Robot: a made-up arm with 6 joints.
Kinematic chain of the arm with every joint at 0, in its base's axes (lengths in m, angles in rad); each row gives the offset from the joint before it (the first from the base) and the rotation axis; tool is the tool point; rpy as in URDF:
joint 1: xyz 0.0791 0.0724 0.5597 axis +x
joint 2: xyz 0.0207 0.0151 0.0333 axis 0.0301 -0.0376 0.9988
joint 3: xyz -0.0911 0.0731 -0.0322 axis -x
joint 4: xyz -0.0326 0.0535 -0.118 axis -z
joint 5: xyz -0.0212 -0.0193 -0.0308 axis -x
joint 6: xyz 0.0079 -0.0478 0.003 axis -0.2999 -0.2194 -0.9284
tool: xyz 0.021 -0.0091 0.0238 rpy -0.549 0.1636 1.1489
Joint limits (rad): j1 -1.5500..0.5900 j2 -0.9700..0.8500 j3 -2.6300..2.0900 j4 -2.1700..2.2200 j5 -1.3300..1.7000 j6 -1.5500..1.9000
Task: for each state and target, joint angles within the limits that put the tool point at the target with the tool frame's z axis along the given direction. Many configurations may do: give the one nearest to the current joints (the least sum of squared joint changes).
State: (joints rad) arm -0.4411 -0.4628 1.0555 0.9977 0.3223 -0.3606
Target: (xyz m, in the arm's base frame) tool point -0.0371 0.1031 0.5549 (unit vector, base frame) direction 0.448 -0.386 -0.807
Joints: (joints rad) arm -0.3659 -0.2974 1.9321 0.9829 1.0827 -0.4376
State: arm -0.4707 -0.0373 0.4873 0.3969 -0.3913 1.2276
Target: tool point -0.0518 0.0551 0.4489 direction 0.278 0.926 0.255
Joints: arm -0.2964 -0.1046 0.4484 0.1562 -0.3885 1.1928
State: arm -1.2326 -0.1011 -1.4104 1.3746 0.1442 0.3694
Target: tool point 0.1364 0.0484 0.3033 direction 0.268 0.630 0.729
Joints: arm -1.5500 -0.9190 -0.8609 1.7073 0.7040 -0.3430
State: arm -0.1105 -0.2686 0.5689 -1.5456 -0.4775 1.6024
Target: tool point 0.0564 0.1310 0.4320 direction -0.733 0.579 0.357
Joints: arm -0.0285 -0.0132 0.5288 -1.6585 -0.1611 1.5825
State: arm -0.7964 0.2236 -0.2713 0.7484 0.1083 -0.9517
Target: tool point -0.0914 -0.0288 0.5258 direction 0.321 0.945 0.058
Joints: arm -1.3716 0.7787 -0.1991 1.1852 0.8585 -1.5500
